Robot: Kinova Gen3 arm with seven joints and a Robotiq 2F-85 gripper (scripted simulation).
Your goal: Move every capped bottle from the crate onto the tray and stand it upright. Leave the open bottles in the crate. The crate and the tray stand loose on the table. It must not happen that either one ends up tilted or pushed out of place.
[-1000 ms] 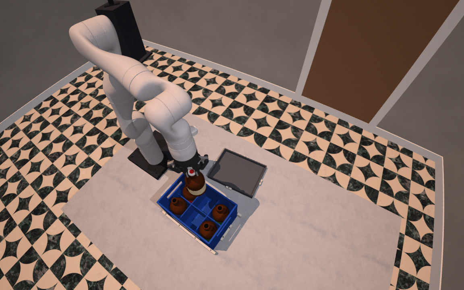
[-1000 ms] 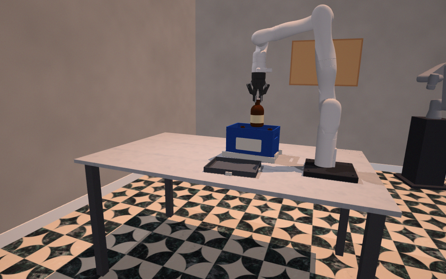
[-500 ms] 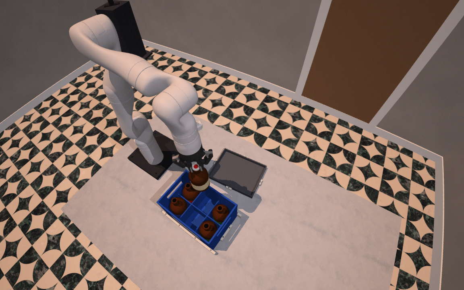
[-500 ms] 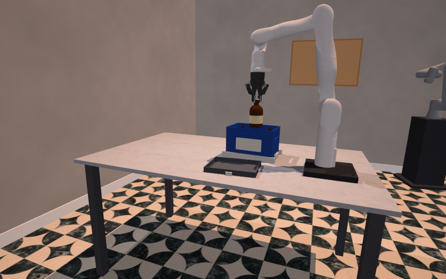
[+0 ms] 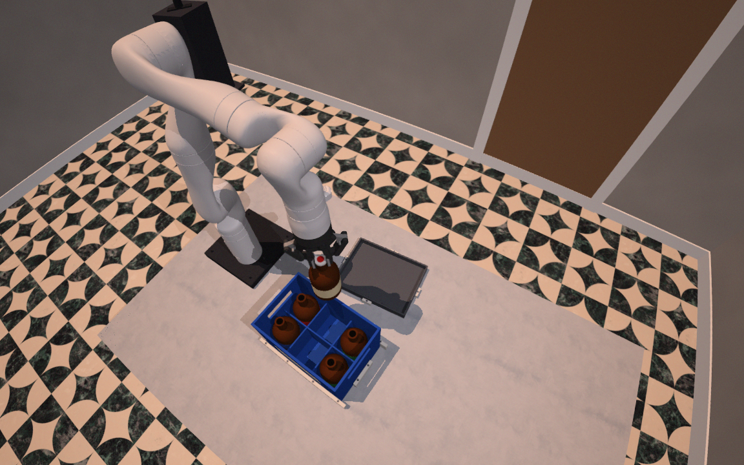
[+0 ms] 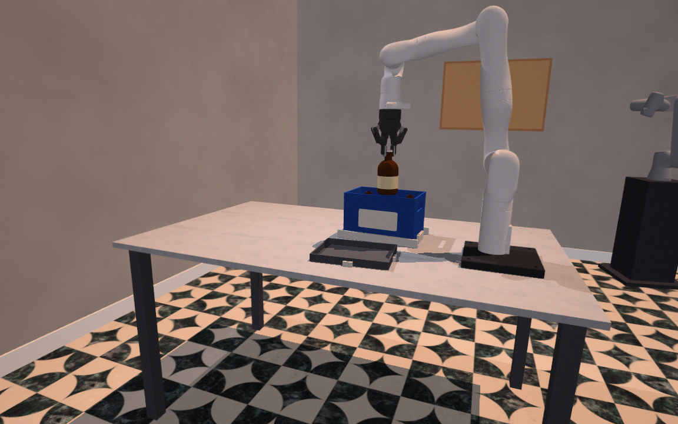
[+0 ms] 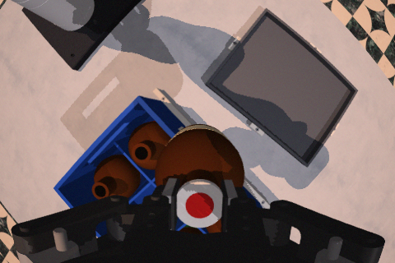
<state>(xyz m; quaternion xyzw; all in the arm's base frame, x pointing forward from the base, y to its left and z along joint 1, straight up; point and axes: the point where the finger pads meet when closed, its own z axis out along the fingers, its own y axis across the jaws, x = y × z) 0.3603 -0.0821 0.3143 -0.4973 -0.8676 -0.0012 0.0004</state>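
Now: the brown capped bottle 7 cm below my hand. From my hand the other things lie so: dark tray: 9 cm ahead, 17 cm to the left, 32 cm below; blue crate: 1 cm ahead, 10 cm to the right, 25 cm below.
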